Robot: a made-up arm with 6 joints. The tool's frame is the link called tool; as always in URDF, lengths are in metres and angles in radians. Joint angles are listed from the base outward.
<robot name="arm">
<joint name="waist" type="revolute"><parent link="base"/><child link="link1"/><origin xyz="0.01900 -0.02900 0.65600"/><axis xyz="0 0 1"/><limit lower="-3.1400" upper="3.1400"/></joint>
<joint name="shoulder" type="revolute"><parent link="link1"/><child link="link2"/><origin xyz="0.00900 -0.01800 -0.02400" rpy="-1.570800 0.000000 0.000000"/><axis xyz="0 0 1"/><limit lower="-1.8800" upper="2.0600"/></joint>
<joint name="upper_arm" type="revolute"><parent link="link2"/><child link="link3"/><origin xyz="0.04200 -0.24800 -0.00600"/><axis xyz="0 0 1"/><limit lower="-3.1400" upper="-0.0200"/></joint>
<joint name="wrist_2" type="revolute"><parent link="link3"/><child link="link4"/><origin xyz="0.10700 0.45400 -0.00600" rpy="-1.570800 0.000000 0.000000"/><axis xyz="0 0 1"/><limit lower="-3.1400" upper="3.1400"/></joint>
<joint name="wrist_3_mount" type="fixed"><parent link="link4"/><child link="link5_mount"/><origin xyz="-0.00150 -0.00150 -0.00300"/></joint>
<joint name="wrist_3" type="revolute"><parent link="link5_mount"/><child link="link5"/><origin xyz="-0.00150 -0.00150 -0.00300" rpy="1.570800 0.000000 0.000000"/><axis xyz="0 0 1"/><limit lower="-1.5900" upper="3.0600"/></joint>
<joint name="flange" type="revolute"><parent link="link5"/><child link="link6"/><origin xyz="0.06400 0.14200 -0.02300" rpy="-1.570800 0.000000 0.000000"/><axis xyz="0 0 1"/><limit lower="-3.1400" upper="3.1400"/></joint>
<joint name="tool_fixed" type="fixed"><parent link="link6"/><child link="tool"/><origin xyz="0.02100 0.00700 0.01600" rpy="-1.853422 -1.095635 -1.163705"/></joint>
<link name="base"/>
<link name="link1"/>
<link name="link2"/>
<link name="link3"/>
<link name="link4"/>
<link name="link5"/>
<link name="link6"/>
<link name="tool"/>
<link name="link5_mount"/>
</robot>
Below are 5 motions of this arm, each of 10 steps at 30 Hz.
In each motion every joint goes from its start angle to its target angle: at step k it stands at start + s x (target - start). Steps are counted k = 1, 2, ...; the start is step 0. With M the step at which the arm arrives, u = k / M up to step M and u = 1 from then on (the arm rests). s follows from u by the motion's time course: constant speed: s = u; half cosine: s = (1 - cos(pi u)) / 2; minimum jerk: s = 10 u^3 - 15 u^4 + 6 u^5.
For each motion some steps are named. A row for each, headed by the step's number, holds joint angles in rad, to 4 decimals.
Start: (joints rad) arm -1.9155 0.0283 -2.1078 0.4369 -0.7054 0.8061
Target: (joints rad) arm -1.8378 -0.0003 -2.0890 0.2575 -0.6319 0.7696
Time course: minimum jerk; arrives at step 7
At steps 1, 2, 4, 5, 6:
1: -1.9137 0.0276 -2.1074 0.4327 -0.7037 0.8053
2: -1.9043 0.0242 -2.1051 0.4109 -0.6948 0.8008
4: -1.8664 0.0102 -2.0959 0.3235 -0.6589 0.7830
5: -1.8490 0.0038 -2.0917 0.2835 -0.6425 0.7749
6: -1.8396 0.0004 -2.0894 0.2617 -0.6336 0.7704

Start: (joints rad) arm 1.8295 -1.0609 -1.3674 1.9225 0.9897 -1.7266
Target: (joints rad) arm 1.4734 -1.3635 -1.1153 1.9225 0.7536 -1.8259
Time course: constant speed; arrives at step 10
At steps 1, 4, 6, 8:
1: 1.7939 -1.0912 -1.3422 1.9225 0.9661 -1.7365
4: 1.6871 -1.1819 -1.2666 1.9225 0.8953 -1.7663
6: 1.6158 -1.2425 -1.2161 1.9225 0.8480 -1.7862
8: 1.5446 -1.3030 -1.1657 1.9225 0.8008 -1.8060

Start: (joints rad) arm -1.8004 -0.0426 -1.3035 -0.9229 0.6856 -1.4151
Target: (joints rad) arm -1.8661 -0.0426 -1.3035 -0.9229 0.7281 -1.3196
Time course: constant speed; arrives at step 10
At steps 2, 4, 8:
2: -1.8135 -0.0426 -1.3035 -0.9229 0.6941 -1.3960
4: -1.8267 -0.0426 -1.3035 -0.9229 0.7026 -1.3769
8: -1.8530 -0.0426 -1.3035 -0.9229 0.7196 -1.3387

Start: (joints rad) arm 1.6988 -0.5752 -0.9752 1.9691 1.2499 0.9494
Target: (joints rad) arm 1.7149 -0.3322 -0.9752 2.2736 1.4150 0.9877
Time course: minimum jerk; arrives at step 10
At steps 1, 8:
1: 1.6989 -0.5731 -0.9752 1.9717 1.2513 0.9497
8: 1.7140 -0.3463 -0.9752 2.2560 1.4054 0.9855

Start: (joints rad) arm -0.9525 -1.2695 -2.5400 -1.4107 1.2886 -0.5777
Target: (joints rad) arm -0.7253 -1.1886 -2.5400 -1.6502 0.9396 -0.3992
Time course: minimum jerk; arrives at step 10
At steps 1, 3, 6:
1: -0.9506 -1.2688 -2.5400 -1.4128 1.2856 -0.5762
3: -0.9154 -1.2563 -2.5400 -1.4498 1.2317 -0.5486
6: -0.7974 -1.2143 -2.5400 -1.5742 1.0504 -0.4559

